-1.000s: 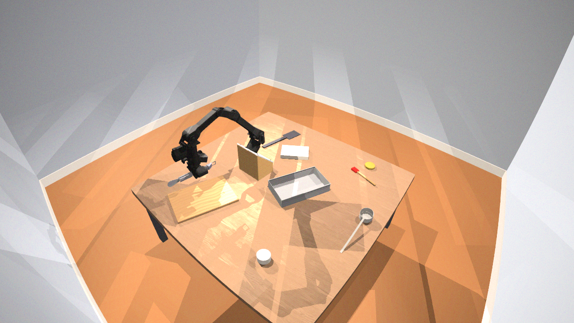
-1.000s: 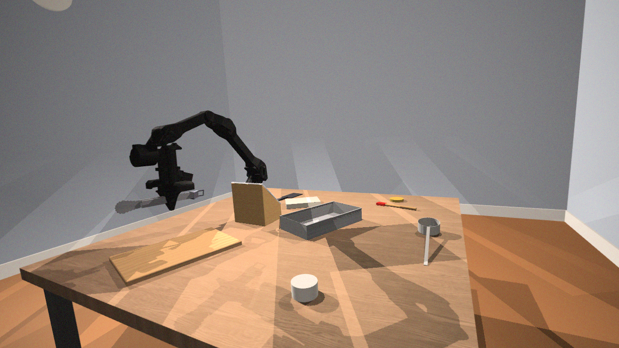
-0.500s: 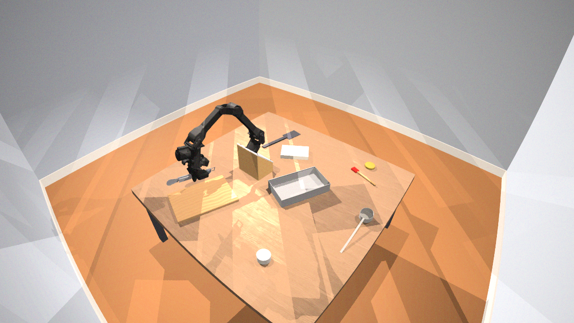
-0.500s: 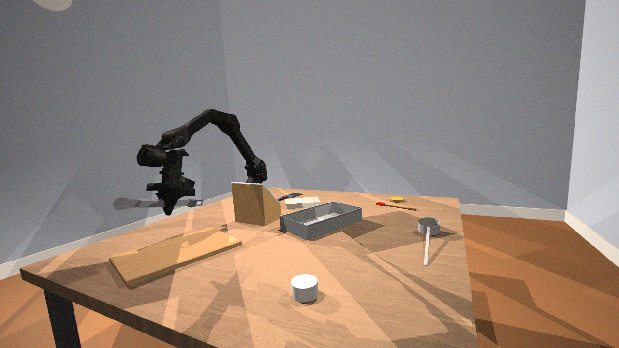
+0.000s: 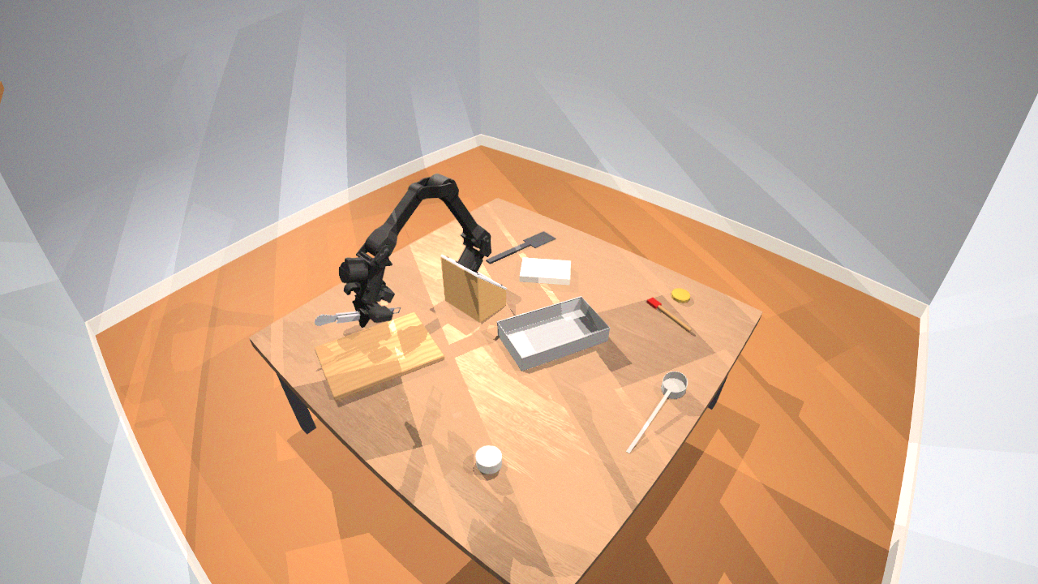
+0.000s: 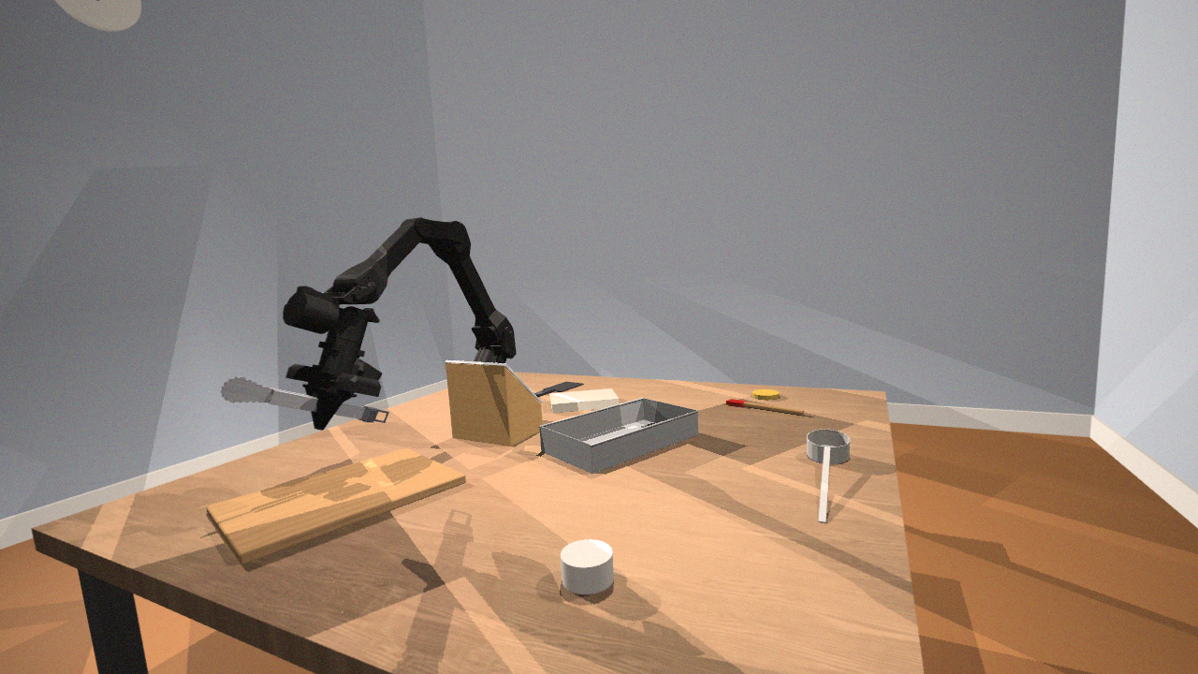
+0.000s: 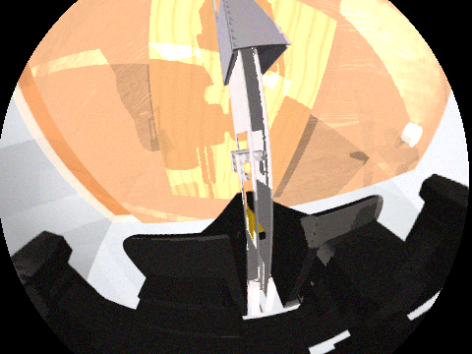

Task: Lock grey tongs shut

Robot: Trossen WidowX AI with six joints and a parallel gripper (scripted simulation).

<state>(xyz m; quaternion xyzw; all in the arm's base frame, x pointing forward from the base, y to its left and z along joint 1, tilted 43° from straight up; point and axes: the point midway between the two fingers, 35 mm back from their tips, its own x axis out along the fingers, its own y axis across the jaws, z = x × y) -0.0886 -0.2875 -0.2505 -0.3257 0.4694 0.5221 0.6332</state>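
Now: gripper tip 30 mm to the right of the wooden board and 130 mm above it. Also, from my gripper tip: grey roasting tin (420 mm ahead, 390 mm to the left, 110 mm below); white block (230 mm ahead, 680 mm to the left, 120 mm below); dark spatula (70 mm ahead, 800 mm to the left, 130 mm below).
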